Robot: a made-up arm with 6 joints. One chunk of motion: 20 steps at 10 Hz.
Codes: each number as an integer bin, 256 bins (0 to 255) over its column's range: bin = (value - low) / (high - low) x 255, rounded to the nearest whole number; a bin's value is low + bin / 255 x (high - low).
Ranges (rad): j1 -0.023..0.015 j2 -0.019..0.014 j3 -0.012..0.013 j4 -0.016..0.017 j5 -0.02..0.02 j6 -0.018..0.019
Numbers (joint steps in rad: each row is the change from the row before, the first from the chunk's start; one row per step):
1: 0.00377 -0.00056 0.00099 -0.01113 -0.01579 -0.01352
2: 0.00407 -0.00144 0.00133 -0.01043 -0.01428 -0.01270
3: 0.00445 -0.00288 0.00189 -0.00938 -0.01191 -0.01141
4: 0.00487 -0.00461 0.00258 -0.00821 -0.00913 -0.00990
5: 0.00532 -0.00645 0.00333 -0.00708 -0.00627 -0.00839
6: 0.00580 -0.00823 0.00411 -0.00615 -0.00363 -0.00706
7: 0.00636 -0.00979 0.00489 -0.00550 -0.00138 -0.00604
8: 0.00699 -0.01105 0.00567 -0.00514 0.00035 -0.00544
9: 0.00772 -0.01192 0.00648 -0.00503 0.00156 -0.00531
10: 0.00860 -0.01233 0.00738 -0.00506 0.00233 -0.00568
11: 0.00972 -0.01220 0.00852 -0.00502 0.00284 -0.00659
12: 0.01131 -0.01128 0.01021 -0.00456 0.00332 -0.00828
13: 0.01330 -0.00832 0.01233 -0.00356 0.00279 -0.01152
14: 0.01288 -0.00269 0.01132 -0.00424 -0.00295 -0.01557
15: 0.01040 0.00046 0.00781 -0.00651 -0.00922 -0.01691
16: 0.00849 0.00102 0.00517 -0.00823 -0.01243 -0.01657
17: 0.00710 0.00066 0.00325 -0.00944 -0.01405 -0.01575
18: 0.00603 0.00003 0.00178 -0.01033 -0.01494 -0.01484
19: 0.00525 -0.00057 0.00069 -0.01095 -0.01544 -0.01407
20: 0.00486 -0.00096 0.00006 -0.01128 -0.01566 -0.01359
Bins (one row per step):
1: 180 142 132 38 27 31
2: 182 136 136 43 36 37
3: 184 125 142 51 52 45
4: 187 111 149 60 69 56
5: 190 97 156 69 88 66
6: 193 83 164 76 104 75
7: 197 71 172 81 119 82
8: 201 61 180 84 130 87
9: 206 55 188 85 137 87
10: 212 52 198 85 142 85
11: 220 53 209 85 146 79
12: 230 60 227 88 149 67
13: 244 83 248 96 145 45
14: 241 126 238 91 109 17
15: 224 150 202 73 69 8
16: 211 155 175 60 48 10
17: 202 152 156 51 38 16
18: 195 147 141 44 32 22
19: 190 142 129 39 29 27
20: 187 139 123 36 28 30

